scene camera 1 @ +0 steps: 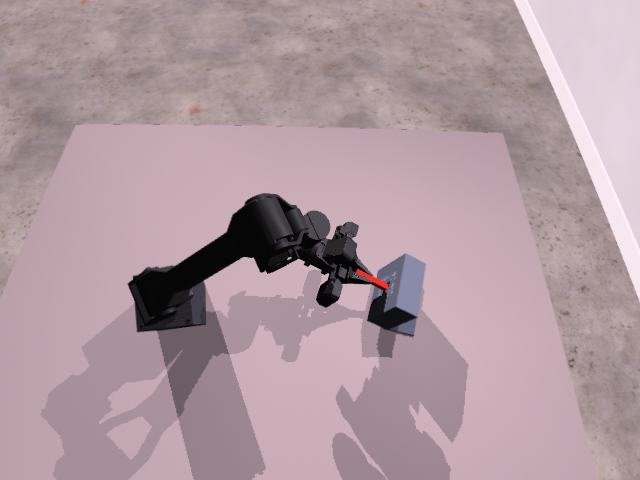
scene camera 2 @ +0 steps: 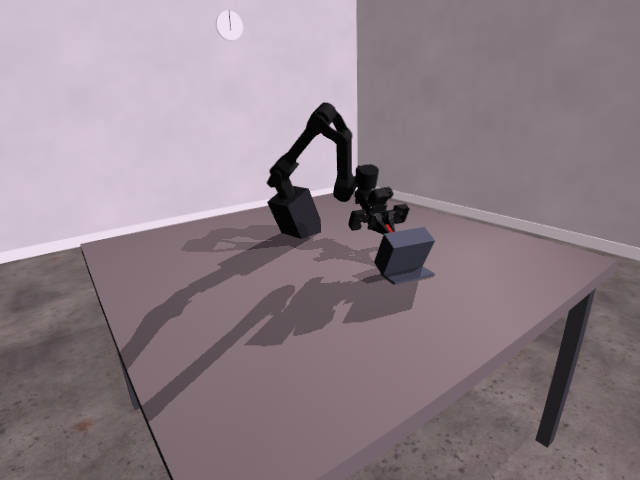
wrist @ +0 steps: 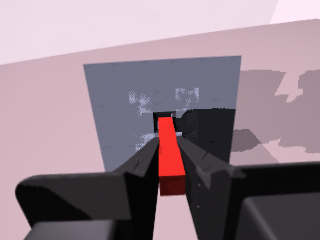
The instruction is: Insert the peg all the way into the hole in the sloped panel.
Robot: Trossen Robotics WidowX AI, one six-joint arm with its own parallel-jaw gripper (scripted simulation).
gripper: scene camera 1; scene camera 2; wrist 167,142
same spot on gripper: [scene camera 1: 343,271] = [scene camera 2: 374,213]
